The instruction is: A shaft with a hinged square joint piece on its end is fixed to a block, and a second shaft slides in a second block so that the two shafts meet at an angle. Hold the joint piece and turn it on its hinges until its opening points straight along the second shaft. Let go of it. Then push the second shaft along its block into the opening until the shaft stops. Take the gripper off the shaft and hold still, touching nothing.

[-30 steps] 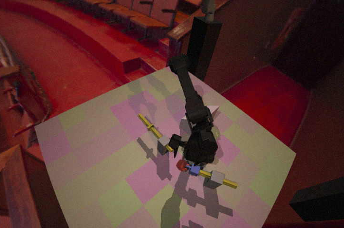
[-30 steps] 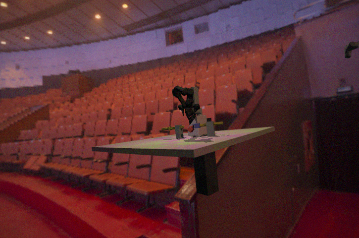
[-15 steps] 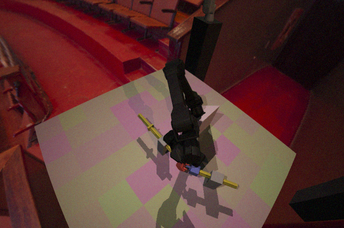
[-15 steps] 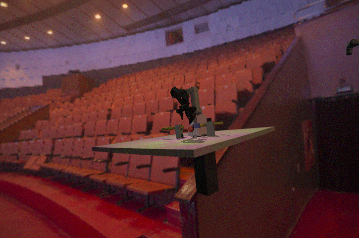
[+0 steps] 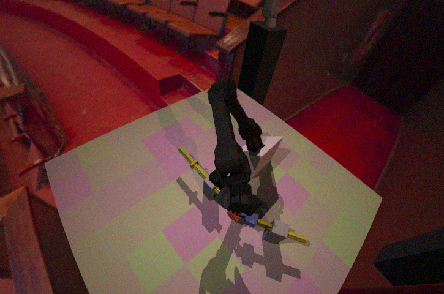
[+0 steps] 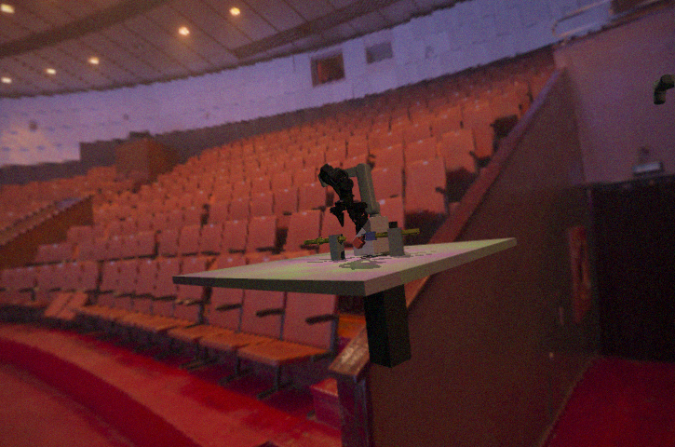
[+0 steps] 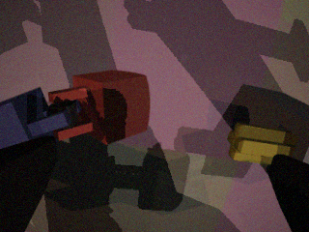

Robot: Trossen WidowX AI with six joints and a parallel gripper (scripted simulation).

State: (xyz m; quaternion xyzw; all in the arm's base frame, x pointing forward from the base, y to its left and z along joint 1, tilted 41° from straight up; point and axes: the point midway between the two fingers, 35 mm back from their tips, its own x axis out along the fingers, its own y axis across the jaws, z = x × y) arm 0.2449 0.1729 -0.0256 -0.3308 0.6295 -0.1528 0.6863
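Right now my gripper tip is 8 cm above the red square joint piece, 4 cm to the right of it and 1 cm past it.
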